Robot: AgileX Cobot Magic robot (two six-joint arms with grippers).
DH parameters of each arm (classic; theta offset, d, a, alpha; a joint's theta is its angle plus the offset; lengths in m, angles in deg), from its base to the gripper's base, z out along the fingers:
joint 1: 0 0.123 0 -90
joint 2: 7.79 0 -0.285 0
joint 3: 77.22 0 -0.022 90
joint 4: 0 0.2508 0 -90
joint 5: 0 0 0.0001 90
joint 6: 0 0.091 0 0
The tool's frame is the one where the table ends.
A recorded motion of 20 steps. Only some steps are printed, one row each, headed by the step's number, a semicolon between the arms.
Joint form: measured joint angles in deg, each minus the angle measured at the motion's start. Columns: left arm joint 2, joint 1, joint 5, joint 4, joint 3, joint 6; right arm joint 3, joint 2, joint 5, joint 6, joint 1, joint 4.
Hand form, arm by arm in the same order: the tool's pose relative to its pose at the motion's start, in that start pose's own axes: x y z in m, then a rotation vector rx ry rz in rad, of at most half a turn. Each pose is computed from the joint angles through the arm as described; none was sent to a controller.
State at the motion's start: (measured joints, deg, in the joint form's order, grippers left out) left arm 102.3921 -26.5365 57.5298 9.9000 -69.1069 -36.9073; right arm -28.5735 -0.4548 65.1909 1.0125 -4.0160 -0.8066
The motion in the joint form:
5: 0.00 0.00 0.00 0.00 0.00 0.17; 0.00 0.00 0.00 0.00 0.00 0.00
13: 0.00 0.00 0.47 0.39 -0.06 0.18; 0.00 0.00 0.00 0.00 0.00 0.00
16: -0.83 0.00 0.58 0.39 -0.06 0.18; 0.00 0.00 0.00 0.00 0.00 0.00
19: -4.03 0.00 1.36 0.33 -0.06 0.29; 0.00 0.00 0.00 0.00 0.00 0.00
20: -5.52 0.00 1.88 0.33 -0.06 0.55; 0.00 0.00 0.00 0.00 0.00 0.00
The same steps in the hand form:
5: 0.0000 0.0000 0.0000 0.0000 0.0000 0.0030; 0.0000 0.0000 0.0000 0.0000 0.0000 0.0000
13: 0.0001 0.0008 -0.0002 -0.0090 0.0022 0.0066; 0.0000 0.0000 0.0000 0.0000 0.0000 0.0000
16: 0.0005 0.0019 -0.0051 -0.0027 -0.0085 0.0045; 0.0000 0.0000 0.0000 0.0000 0.0000 0.0000
19: 0.0033 0.0068 -0.0238 0.0187 -0.0442 -0.0025; 0.0000 0.0000 0.0000 0.0000 0.0000 0.0000
20: 0.0050 0.0095 -0.0323 0.0266 -0.0589 -0.0019; 0.0000 0.0000 0.0000 0.0000 0.0000 0.0000

